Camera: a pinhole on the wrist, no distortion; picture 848 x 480 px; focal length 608.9 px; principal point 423.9 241.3 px. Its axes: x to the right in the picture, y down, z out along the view. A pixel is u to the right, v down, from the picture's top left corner.
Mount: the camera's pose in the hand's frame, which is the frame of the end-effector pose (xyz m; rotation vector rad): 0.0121 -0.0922 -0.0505 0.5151 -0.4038 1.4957
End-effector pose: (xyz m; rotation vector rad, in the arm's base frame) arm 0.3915 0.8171 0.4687 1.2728 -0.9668 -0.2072
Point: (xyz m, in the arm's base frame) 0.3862 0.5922 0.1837
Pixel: 288 304
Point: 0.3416 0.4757 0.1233
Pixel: 333 275
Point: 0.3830 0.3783 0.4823
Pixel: outside the picture
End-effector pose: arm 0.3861 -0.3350 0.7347 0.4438 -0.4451 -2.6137
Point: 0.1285 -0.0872 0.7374
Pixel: 304 93
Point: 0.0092 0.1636 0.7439
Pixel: 181 190
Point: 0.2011 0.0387 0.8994
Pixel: 426 383
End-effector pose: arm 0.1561 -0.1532 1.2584 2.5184 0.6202 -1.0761
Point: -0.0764 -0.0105 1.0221
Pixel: 440 176
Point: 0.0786 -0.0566 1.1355
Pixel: 593 40
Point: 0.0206 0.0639 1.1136
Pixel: 202 71
